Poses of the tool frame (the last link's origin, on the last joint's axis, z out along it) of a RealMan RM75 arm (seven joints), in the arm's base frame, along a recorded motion.
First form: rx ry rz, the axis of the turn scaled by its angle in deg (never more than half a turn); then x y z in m.
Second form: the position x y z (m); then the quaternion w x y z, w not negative. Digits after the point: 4 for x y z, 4 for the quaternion.
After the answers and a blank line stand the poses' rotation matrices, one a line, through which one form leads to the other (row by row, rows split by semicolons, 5 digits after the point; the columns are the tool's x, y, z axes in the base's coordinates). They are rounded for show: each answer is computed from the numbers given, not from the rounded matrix.
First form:
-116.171 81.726 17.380 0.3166 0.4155 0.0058
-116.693 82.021 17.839 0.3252 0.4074 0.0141
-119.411 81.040 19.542 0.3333 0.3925 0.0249
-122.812 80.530 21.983 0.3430 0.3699 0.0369
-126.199 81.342 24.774 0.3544 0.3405 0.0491
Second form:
0.3166 0.4155 0.0058 0.3165 -0.7701 0.5418 0.1152
0.3252 0.4074 0.0141 0.3111 -0.7715 0.5423 0.1179
0.3333 0.3925 0.0249 0.2955 -0.7834 0.5316 0.1282
0.3430 0.3699 0.0369 0.2715 -0.7960 0.5219 0.1425
0.3544 0.3405 0.0491 0.2405 -0.8050 0.5189 0.1580

0.38644 -0.90735 0.16548; -0.76149 -0.21265 0.61230; -0.52038 -0.36263 -0.77311
0.38405 -0.91013 0.15544; -0.76336 -0.21827 0.60798; -0.51942 -0.35216 -0.77858
0.40186 -0.90866 0.11329; -0.75716 -0.26015 0.59919; -0.51499 -0.32657 -0.79255
0.41456 -0.90826 0.05656; -0.75355 -0.30777 0.58090; -0.51020 -0.28344 -0.81201
0.41164 -0.91133 -0.00489; -0.75934 -0.34594 0.55112; -0.50394 -0.22315 -0.83441

